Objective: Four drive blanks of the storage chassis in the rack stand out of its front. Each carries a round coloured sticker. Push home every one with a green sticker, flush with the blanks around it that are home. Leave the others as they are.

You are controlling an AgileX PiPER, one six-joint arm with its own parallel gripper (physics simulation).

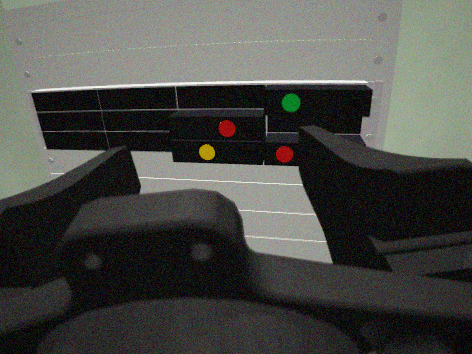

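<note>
The storage chassis point(70, 121) has black blanks in three rows and four columns. A blank with a green sticker point(325, 102) stands out at the top of the right column. A blank with a red sticker point(197, 128) stands out in the middle row, third column. A blank with a yellow sticker point(235, 153) stands out directly below it. Another blank with a red sticker point(284, 154) stands out at the bottom right, partly hidden by the right finger. My gripper point(215, 157) is open, with nothing between its fingers. Its tips show in front of the lower part of the chassis.
A grey panel point(200, 62) spans the rack above the chassis, and pale grey panels point(270, 195) with thin light seams lie below it. Screws dot the rack's side edges. Pale green wall point(435, 90) shows beyond the rack on both sides.
</note>
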